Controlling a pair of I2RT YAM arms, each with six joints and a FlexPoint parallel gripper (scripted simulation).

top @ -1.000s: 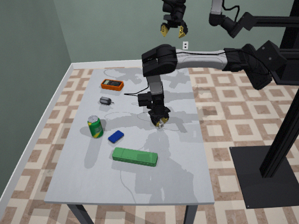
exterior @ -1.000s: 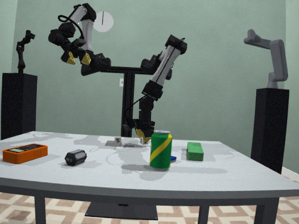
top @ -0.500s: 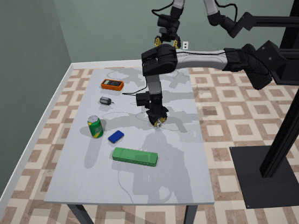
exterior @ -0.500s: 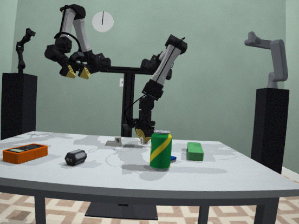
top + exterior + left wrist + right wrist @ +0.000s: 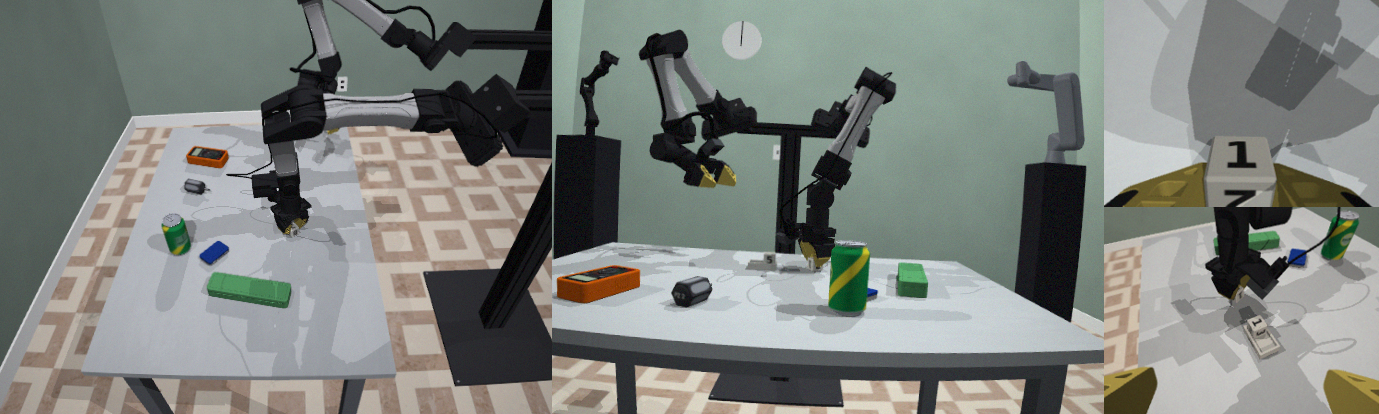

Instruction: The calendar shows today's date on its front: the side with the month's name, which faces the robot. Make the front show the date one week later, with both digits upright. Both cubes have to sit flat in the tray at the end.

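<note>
My left hand is 10 mm short of the pale calendar tray, 130 mm to the left of it and 10 mm above it. From my left hand the other things lie so: orange multimeter: 350 mm ahead, 370 mm to the right; then blue block: 220 mm ahead, 100 mm to the left, 10 mm below; then dark grey object: 340 mm ahead, 180 mm to the right.
</note>
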